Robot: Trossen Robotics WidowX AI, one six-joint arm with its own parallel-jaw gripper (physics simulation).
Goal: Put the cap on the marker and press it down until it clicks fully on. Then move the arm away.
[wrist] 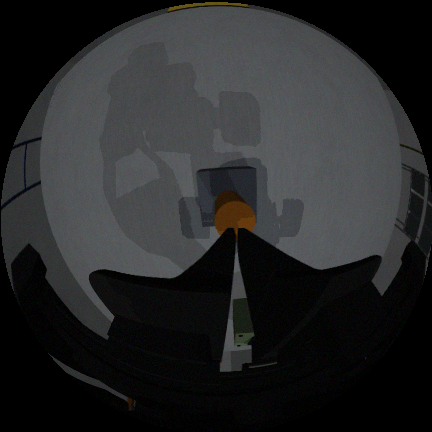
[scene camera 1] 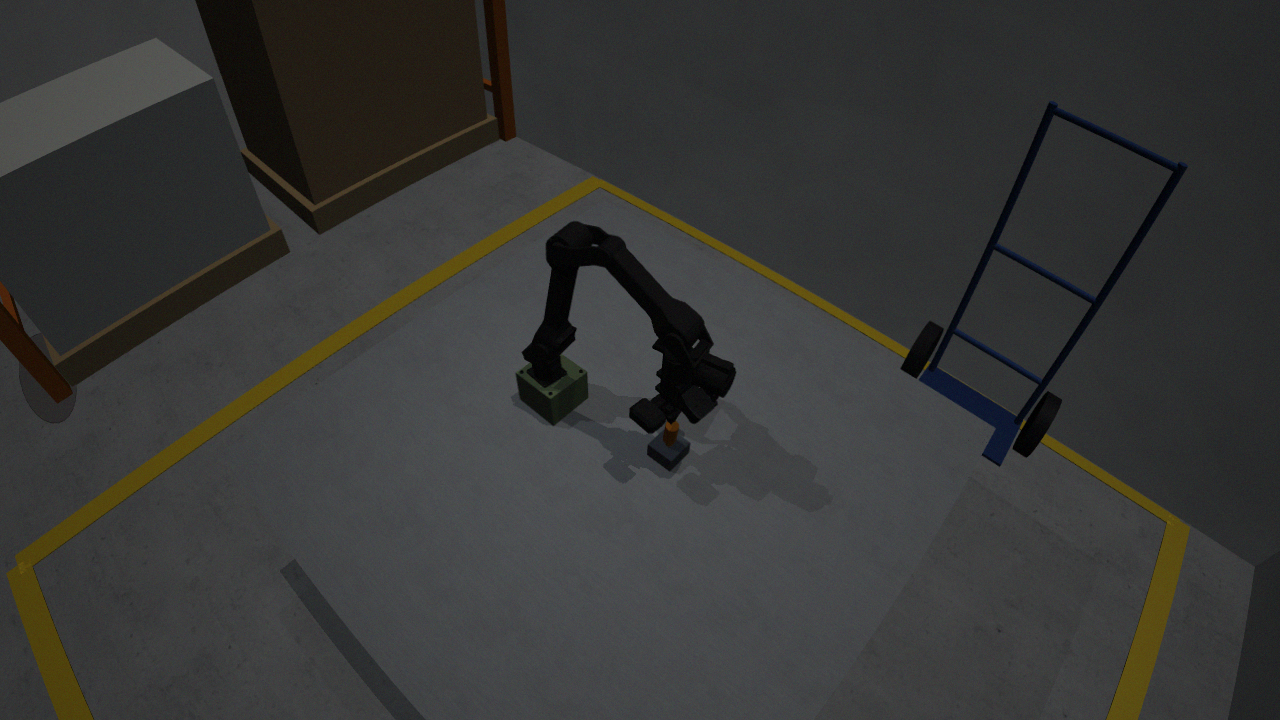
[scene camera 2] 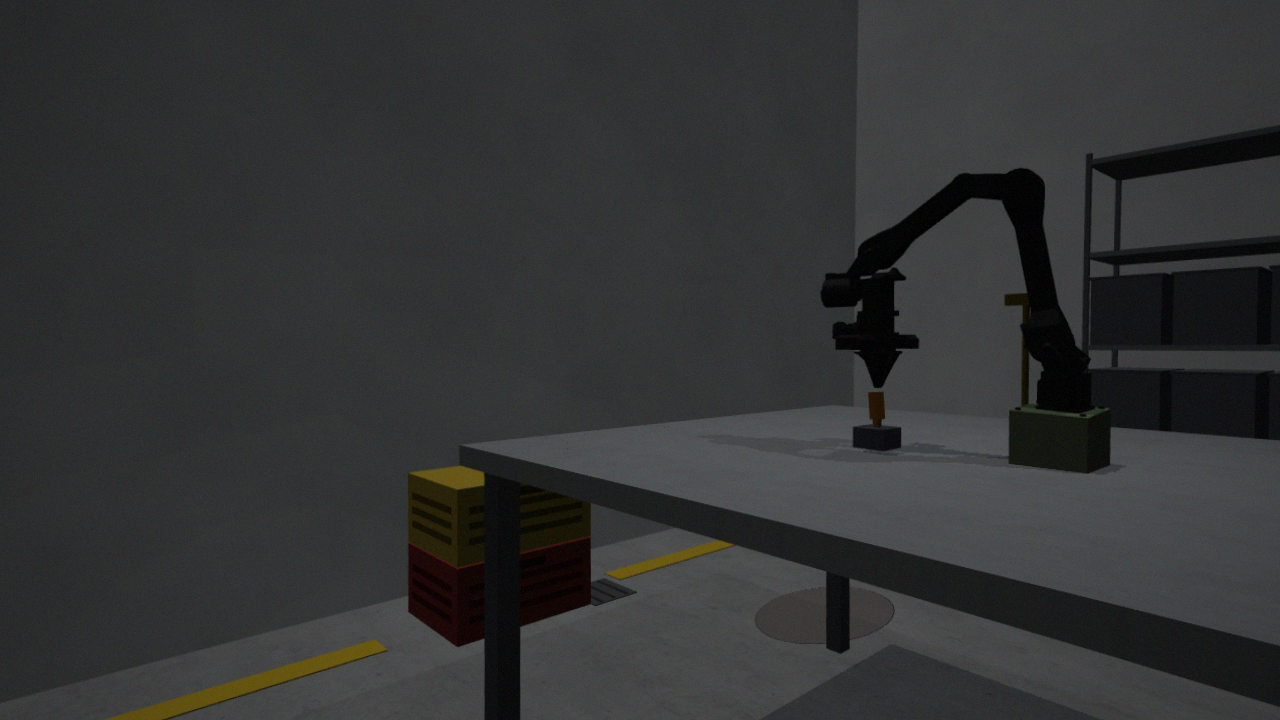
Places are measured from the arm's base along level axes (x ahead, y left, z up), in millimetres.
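Where they show: gripper, fingertip midpoint: (wrist: 234,234) (scene camera 1: 670,421) (scene camera 2: 878,387); arm's base at its link origin: (scene camera 1: 546,372) (scene camera 2: 1064,408).
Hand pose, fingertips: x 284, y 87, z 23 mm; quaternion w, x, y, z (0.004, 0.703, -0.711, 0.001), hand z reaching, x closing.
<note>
Each offset is from my fingertips to the centre of the thing. "spot": to the spot under its first point. Level surfaces: height alone.
The orange cap {3 mm ahead, 0 mm left, 34 mm down} (scene camera 1: 671,432) (scene camera 2: 876,405) (wrist: 235,215) stands nearly upright, leaning very slightly in scene camera 2, on top of a narrower orange piece {spot: 3 mm back, 6 mm left, 65 mm down} (scene camera 2: 877,422), which looks like the marker. Only a short stretch of that piece shows between the cap and the dark block {2 mm ahead, 0 mm left, 94 mm down} (scene camera 1: 667,453) (scene camera 2: 876,437) (wrist: 245,181) that holds it on the table. My gripper (scene camera 1: 671,418) (scene camera 2: 878,385) (wrist: 234,234) is shut with its fingertips together and nothing between them. The tips point down over the cap's top, with a small gap in scene camera 2. In the wrist view they overlap the cap's near edge.
The arm's green base box (scene camera 1: 552,391) (scene camera 2: 1058,437) (wrist: 242,320) stands on the same table {114 mm down} (scene camera 2: 626,465) as the dark block. On the floor are a blue hand truck (scene camera 1: 971,396) and stacked yellow and red crates (scene camera 2: 457,555). A shelf rack (scene camera 2: 1087,241) stands behind the table.
</note>
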